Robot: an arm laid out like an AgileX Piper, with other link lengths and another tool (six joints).
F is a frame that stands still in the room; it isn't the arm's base.
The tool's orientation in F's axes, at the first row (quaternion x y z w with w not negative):
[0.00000, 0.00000, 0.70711, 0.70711]
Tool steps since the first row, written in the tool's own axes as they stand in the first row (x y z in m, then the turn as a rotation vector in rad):
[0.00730, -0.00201, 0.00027, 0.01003, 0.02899, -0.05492]
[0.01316, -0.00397, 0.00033, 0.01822, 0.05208, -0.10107]
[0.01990, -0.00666, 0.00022, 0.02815, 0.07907, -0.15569]
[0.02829, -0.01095, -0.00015, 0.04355, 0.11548, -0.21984]
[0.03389, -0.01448, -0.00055, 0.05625, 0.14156, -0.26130]
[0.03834, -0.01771, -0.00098, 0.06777, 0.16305, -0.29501]
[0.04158, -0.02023, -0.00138, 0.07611, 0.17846, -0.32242]
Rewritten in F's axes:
[0.00201, 0.00730, 0.00027, -0.02899, 0.01003, -0.05492]
[0.00397, 0.01316, 0.00033, -0.05208, 0.01822, -0.10107]
[0.00666, 0.01990, 0.00022, -0.07907, 0.02815, -0.15569]
[0.01095, 0.02829, -0.00015, -0.11548, 0.04355, -0.21984]
[0.01448, 0.03389, -0.00055, -0.14156, 0.05625, -0.26130]
[0.01771, 0.03834, -0.00098, -0.16305, 0.06777, -0.29501]
[0.02023, 0.04158, -0.00138, -0.17846, 0.07611, -0.32242]

